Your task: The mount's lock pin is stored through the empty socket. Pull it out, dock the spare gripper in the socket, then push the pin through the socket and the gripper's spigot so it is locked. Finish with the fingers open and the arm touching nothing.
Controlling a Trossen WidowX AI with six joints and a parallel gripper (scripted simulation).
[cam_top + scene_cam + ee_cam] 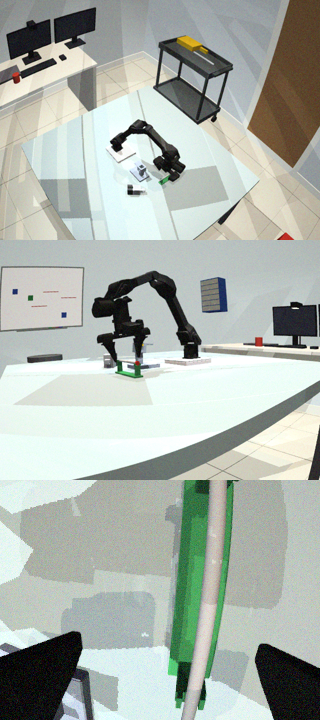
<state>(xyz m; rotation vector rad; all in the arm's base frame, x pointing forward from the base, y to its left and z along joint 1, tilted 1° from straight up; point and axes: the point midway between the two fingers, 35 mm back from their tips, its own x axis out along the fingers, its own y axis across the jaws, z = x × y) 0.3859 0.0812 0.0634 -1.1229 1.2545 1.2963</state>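
Right now my gripper tip is 10 mm short of the green cradle, 30 mm to the right of it and 20 mm above it. Also, from my gripper tip: grey mount (120 mm behind, 90 mm to the right); spare gripper (30 mm behind, 210 mm to the right, 20 mm below).
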